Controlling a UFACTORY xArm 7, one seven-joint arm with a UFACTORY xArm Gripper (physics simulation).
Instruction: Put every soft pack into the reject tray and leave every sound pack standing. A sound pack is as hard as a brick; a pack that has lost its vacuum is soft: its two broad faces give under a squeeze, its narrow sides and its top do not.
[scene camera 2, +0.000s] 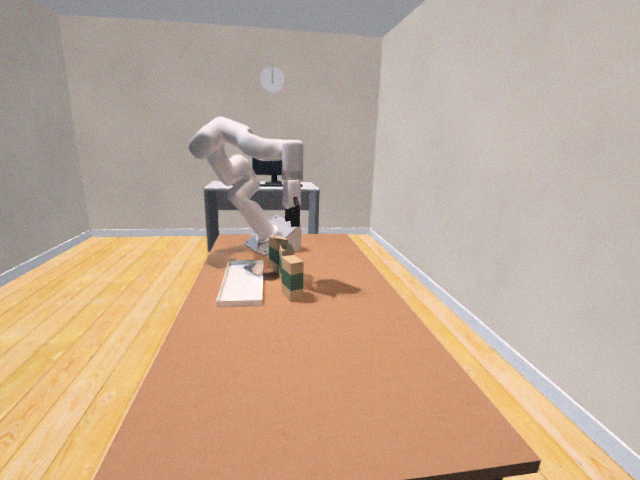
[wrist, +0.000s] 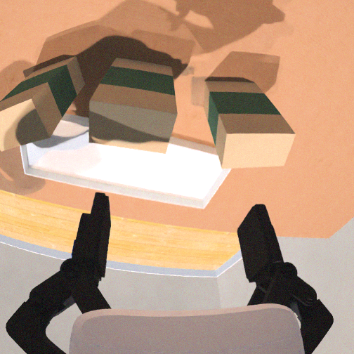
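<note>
There's the gripper (scene camera 2: 292, 223), plus a white reject tray (scene camera 2: 242, 285) and a pack (scene camera 2: 292, 267). The wrist camera shows the gripper (wrist: 180, 213) too, and the tray (wrist: 189, 173), and there's a pack (wrist: 134, 105) there as well.
</note>
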